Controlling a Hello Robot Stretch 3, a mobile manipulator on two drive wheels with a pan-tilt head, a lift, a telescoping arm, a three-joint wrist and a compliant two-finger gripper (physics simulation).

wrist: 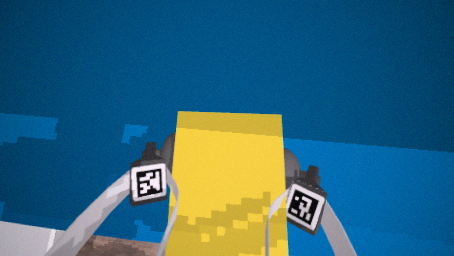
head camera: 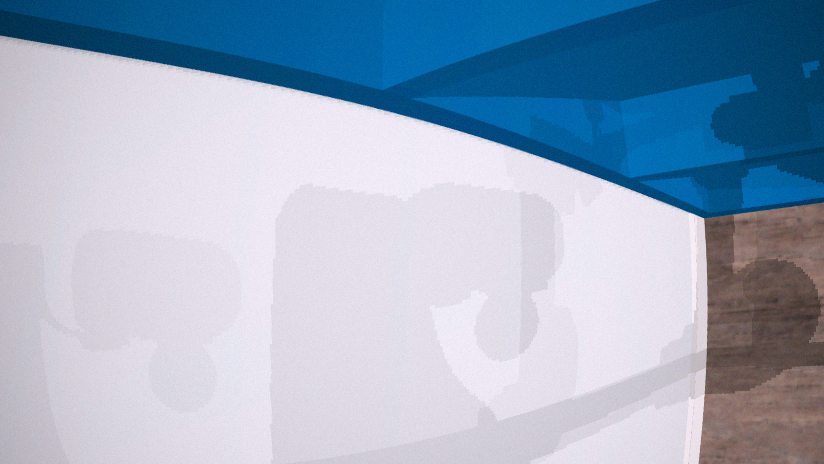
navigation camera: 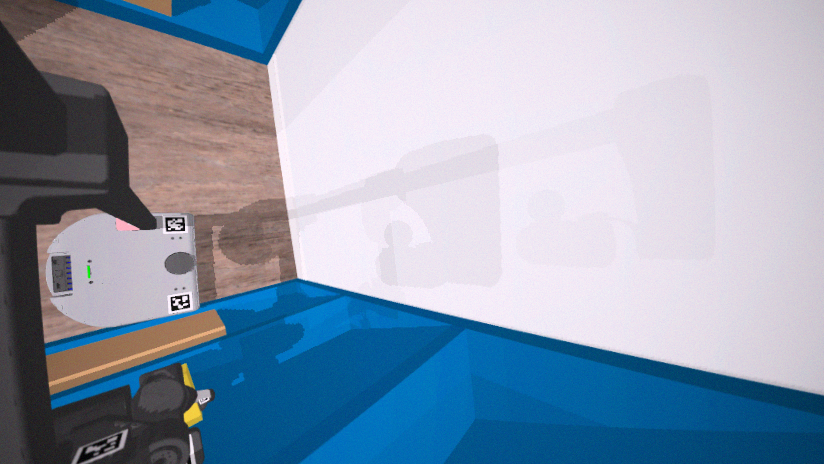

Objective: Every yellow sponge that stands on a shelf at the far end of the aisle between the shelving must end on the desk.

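Places are measured from the robot's base along level axes (x ahead, y left, z up), in millimetres.
Where they show: gripper, between the fingertips: [wrist: 231, 159]; robot's base, origin of its link: [navigation camera: 178, 261].
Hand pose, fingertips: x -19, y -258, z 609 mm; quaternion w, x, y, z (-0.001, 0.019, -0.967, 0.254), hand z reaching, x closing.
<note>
Things, the pixels of their top centre, and the offset from my fingertips. Level surfaces: height alone.
- yellow sponge, centre of its top: [wrist: 226, 201] [navigation camera: 172, 408] dy +31, dx -2, dz +48 mm
- brown board, centre of its top: [navigation camera: 129, 415] dy -97, dx -95, dz -263 mm
- wooden floor, height of its surface: dz -609 mm
A yellow sponge [navigation camera: 193, 416] [wrist: 227, 175] stands between my fingers, at the blue shelving in the lower left of the navigation view. My gripper [wrist: 231, 159] is shut on the sponge, with one rounded fingertip against each side of it in the wrist view. The lower end of the sponge runs out of the wrist view. In the navigation view the dark wrist covers part of the sponge. The desk does not show in these views.
Blue shelving [head camera: 242, 68] [navigation camera: 397, 311] meets a white wall [head camera: 144, 144] [navigation camera: 547, 115]. A brown board [navigation camera: 132, 348] lies along the shelving beside the wrist. My base [navigation camera: 123, 270] stands on the wooden floor [navigation camera: 196, 132]. More blue shelving [navigation camera: 230, 48] stands across the aisle.
</note>
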